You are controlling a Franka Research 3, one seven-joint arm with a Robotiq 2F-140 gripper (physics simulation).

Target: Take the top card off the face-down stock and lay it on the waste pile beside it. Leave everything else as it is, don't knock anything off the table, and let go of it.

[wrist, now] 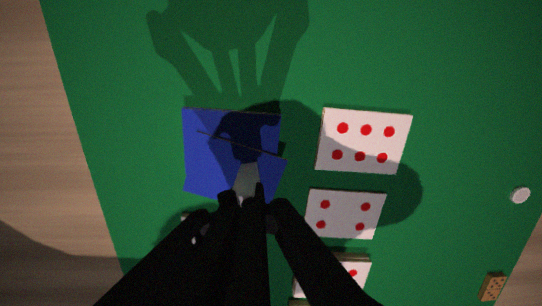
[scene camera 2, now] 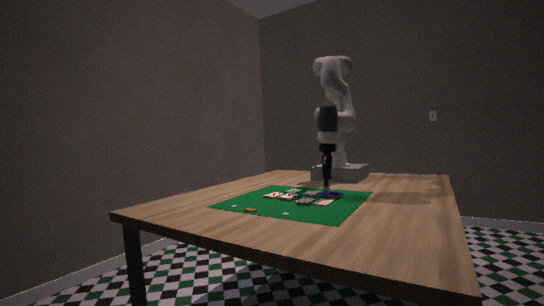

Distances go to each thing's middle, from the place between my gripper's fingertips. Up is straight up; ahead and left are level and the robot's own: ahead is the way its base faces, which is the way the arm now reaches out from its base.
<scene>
Right now the green mat (scene camera 2: 334, 214) is 80 mm ahead of my hand, 130 mm to the right of it and 30 mm below it. The rest, counted from my hand: blue-backed card (wrist: 214, 163) 20 mm behind.
</scene>
